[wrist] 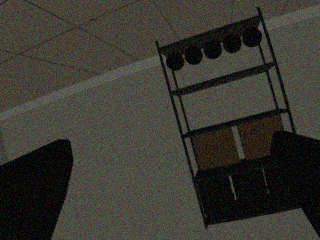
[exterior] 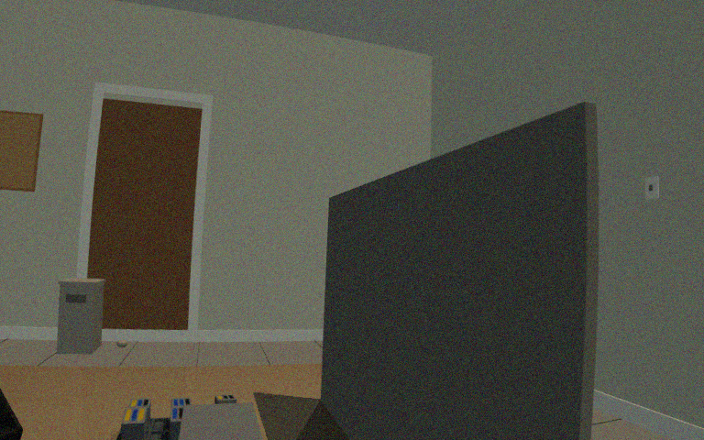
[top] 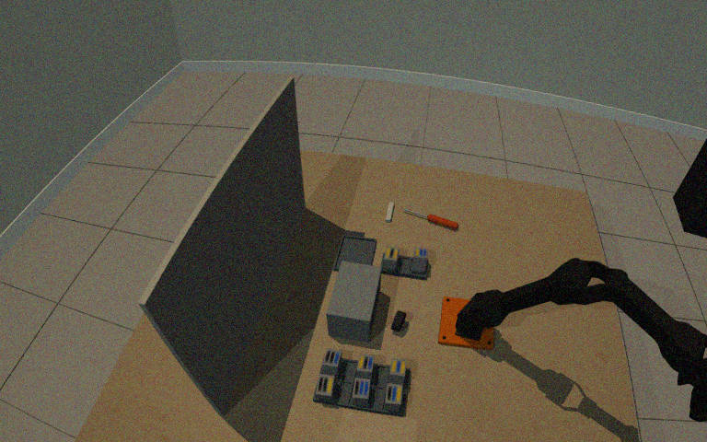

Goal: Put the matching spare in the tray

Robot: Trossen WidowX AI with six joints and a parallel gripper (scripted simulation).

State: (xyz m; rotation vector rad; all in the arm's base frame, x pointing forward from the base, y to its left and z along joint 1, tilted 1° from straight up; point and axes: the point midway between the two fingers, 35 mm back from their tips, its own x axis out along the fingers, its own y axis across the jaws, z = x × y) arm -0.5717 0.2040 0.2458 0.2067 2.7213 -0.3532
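The grey spare is 87 cm ahead of my gripper tip, 6 cm to the left of it and 20 cm below it. From my gripper tip the other things lie so: rack 81 cm ahead, 35 cm to the right, 24 cm below; grey panel 112 cm ahead, 13 cm to the right, 2 cm below.
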